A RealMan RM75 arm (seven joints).
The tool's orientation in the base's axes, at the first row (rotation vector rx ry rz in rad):
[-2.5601 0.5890 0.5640]
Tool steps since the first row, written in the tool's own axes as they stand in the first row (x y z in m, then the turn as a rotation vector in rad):
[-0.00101 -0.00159 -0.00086 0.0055 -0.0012 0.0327]
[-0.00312 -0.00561 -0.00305 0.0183 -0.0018 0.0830]
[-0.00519 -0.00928 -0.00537 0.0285 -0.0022 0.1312]
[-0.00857 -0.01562 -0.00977 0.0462 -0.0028 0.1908]
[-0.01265 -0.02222 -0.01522 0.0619 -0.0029 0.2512]
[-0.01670 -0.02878 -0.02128 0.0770 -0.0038 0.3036]
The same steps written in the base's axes. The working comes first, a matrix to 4 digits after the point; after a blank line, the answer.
The tool's axes in the first row as the columns of a matrix, in the base's axes (used below as rounded here):
[0.8251 -0.4887 -0.2834]
[-0.3043 -0.8071 0.5059]
[-0.4760 -0.3312 -0.8147]

[0.00019 0.00116 0.00171 -0.0041 0.0158 -0.0289]
[0.00103 0.00393 0.00583 -0.0075 0.0379 -0.0757]
[0.00177 0.00635 0.00992 -0.0126 0.0595 -0.1197]
[0.00333 0.01027 0.01721 -0.0146 0.0847 -0.1765]
[0.00473 0.01408 0.02578 -0.0187 0.1106 -0.2332]
[0.00632 0.01754 0.03482 -0.0207 0.1332 -0.2827]

